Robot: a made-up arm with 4 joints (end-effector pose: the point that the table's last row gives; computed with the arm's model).
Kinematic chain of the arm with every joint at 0, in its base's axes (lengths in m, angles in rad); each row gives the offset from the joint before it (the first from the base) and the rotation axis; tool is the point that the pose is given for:
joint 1: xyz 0 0 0.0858 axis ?
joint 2: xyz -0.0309 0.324 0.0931 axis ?
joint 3: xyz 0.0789 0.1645 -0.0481 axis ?
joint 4: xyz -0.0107 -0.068 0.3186 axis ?
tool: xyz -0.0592 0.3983 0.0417
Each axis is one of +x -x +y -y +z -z.
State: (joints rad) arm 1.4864 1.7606 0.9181 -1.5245
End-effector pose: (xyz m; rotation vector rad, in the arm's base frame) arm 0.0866 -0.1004 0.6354 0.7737 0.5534 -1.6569
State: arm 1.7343 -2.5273 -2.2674 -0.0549
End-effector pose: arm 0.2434 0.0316 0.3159 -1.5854 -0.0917 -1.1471
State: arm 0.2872 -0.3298 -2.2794 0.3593
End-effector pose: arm 0.0239 0.0808 0.6827 0.7077 0.2621 2.3207
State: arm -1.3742 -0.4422 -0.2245 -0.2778
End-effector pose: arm -0.0007 0.4503 -0.6313 -1.5658 0.5464 -0.0457
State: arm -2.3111 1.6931 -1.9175 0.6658
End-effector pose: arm -0.5635 -0.2916 -0.1194 1.9559 -1.4192 -1.3304
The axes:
joint 1: +x
joint 2: -y
joint 3: -z
joint 4: +x

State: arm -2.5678 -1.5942 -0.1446 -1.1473
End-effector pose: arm -0.1061 -0.4563 -0.3334 1.9652 -1.6509 1.2282
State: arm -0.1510 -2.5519 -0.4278 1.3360
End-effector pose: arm 0.3221 0.3687 -0.4497 0.9546 2.1307 -1.7146
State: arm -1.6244 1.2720 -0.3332 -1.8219
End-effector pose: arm 0.1052 0.0893 -0.2655 2.1299 1.6505 -0.2077
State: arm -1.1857 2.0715 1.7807 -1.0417
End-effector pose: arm -0.1093 0.5159 -0.2680 0.0159 -1.2459 -0.7813
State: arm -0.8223 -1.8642 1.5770 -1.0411
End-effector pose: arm -0.1527 0.2842 -0.4109 1.8859 -1.6958 0.9988
